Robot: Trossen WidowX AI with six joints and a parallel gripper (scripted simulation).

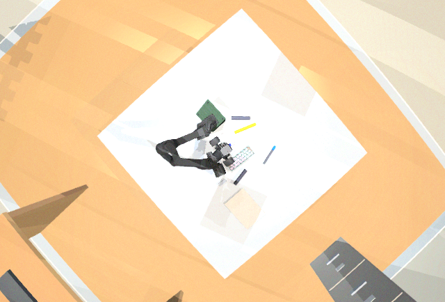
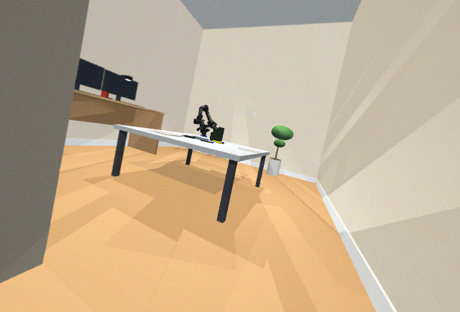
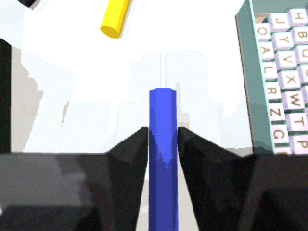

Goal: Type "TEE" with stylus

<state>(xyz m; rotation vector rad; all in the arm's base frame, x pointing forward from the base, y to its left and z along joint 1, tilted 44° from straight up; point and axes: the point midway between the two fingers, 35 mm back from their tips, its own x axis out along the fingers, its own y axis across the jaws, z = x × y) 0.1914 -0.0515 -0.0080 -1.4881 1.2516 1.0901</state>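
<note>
Right now the stylus tip is 5 cm to the left of my gripper tip. From my gripper tip the other things lie so: yellow rod: 3 cm behind, 16 cm to the left, 3 cm below; blue stylus: 1 cm to the left; tan sheet: 41 cm ahead, 13 cm to the right, 4 cm below.
</note>
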